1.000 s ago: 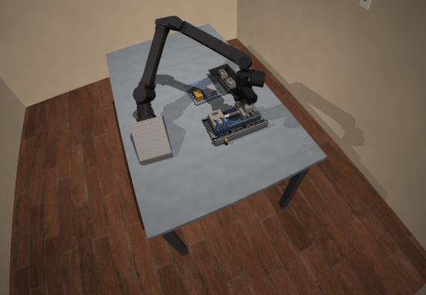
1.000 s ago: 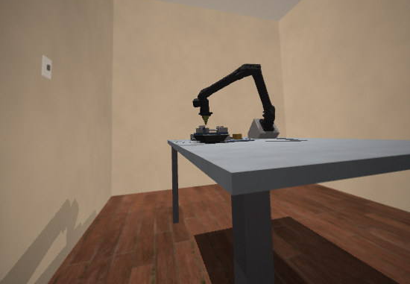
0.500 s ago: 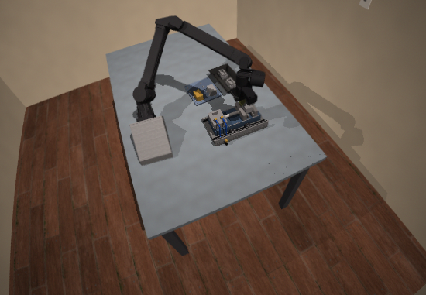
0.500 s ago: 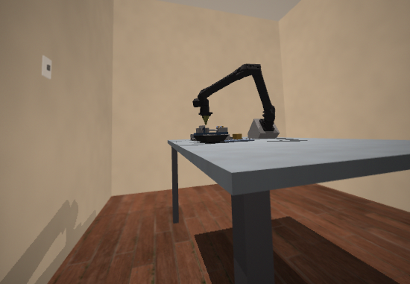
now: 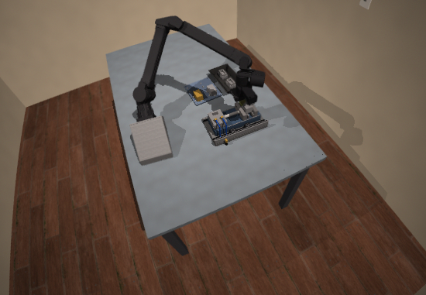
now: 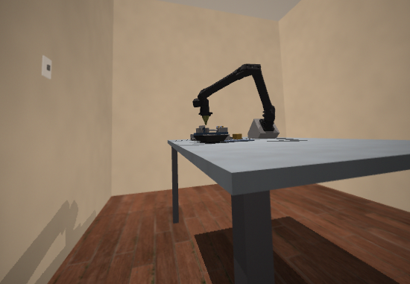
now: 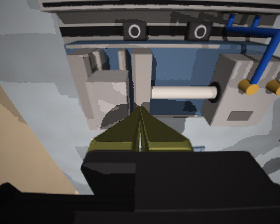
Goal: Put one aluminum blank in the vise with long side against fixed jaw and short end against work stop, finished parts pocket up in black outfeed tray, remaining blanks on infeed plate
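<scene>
Now: hand 4 cm past the blue vise base and 9 cm above it. From my hand the other things lie so: yellow brass blank: 18 cm behind, 24 cm to the left, 10 cm below.
</scene>
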